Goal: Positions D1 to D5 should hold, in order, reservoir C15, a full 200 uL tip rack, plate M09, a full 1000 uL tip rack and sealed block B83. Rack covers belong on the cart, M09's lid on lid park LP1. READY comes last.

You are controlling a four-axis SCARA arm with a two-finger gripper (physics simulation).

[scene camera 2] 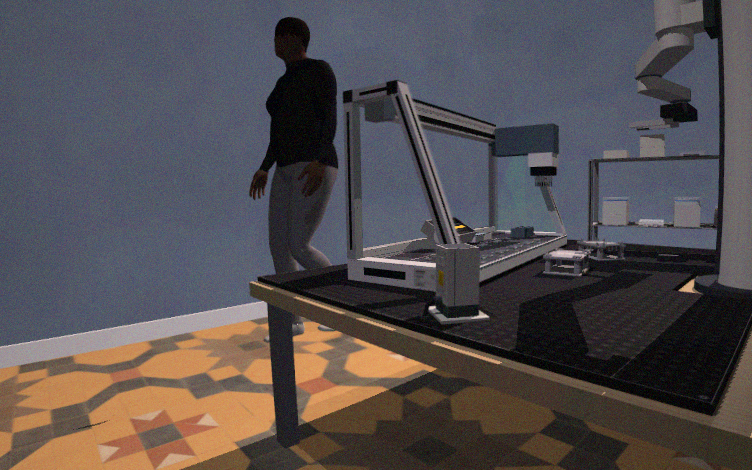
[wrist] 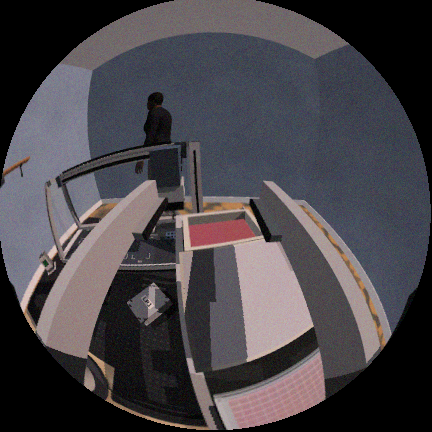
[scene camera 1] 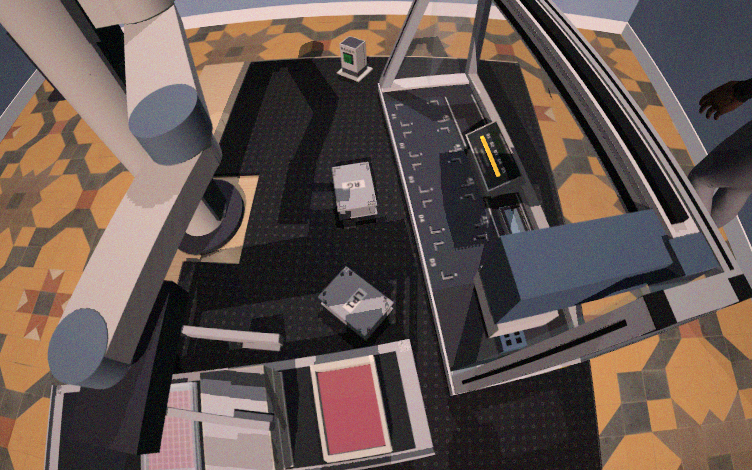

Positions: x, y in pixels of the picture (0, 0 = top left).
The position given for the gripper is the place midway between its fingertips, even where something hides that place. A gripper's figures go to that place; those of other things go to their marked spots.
The gripper [scene camera 1: 276, 382] is 0.41 m from the lens. A red-topped labware item [scene camera 1: 351, 416]: 0.50 m from the lens.
